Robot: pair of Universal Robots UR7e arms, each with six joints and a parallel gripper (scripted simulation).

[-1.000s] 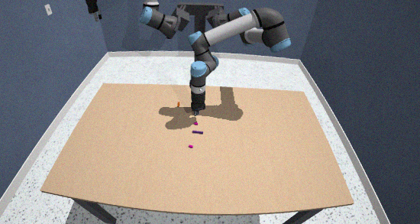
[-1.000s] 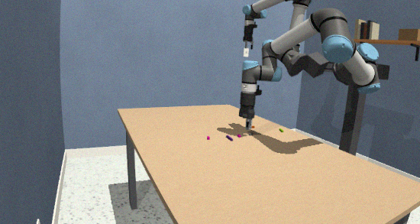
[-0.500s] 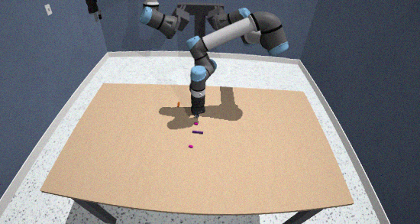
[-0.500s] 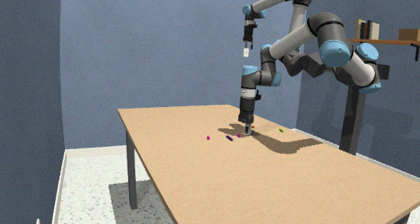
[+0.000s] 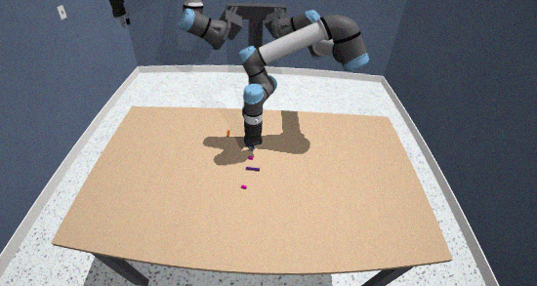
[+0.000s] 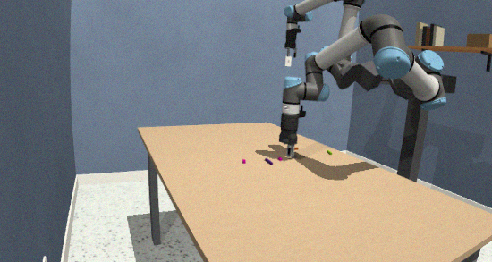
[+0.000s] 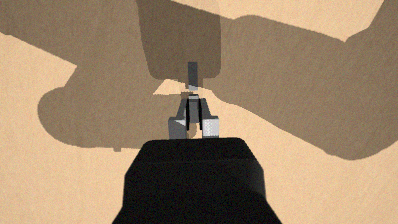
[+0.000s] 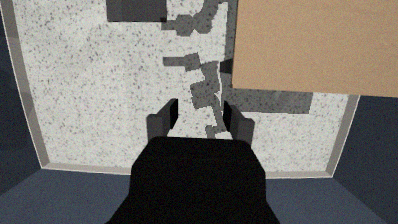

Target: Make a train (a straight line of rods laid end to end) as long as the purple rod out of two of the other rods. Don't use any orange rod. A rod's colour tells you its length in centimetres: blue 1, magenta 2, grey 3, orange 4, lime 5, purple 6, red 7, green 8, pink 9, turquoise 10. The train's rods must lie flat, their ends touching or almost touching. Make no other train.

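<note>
My left gripper is now 110 mm short of the purple rod, 30 mm above it and 10 mm to the left of it. Also, from my left hand: lime rod (240 mm behind, 30 mm to the left, 30 mm below); then orange rod (130 mm behind, 100 mm to the right, 30 mm below).
</note>
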